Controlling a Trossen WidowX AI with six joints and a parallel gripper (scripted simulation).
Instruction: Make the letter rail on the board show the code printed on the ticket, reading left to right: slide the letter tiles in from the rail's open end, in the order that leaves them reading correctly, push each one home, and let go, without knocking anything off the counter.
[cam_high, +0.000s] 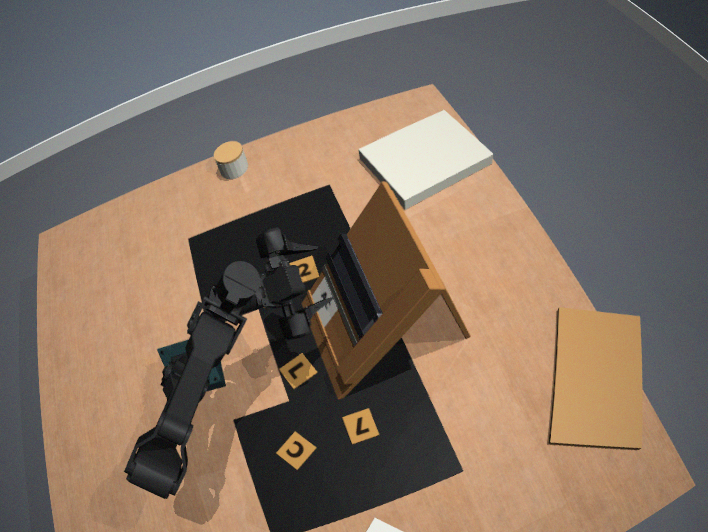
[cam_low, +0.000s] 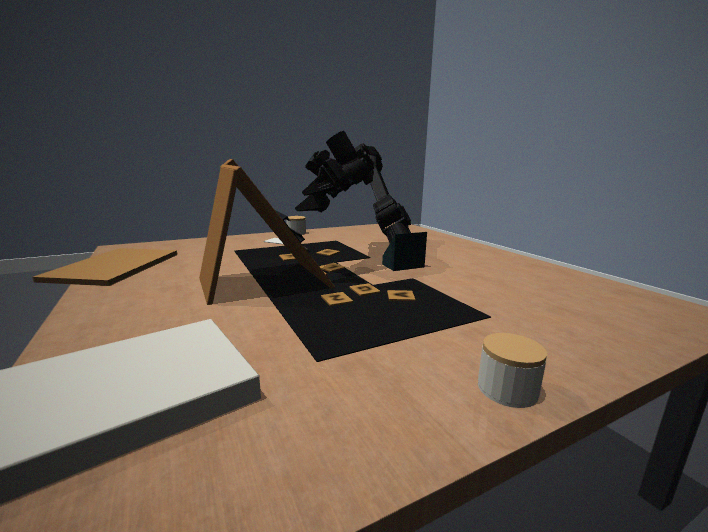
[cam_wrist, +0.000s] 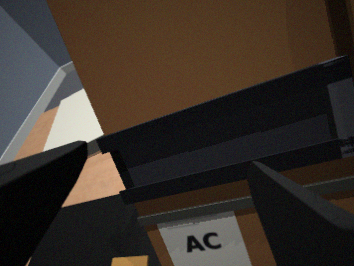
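The white ticket lies 13 cm below my gripper tip, 3 cm to the left of it and 1 cm behind it. Round my gripper tip: flat tan panel (46 cm ahead, 32 cm to the right, 20 cm below); black mat (20 cm below, 12 cm behind, 1 cm to the right); tile (20 cm below, 16 cm to the left, 4 cm behind).
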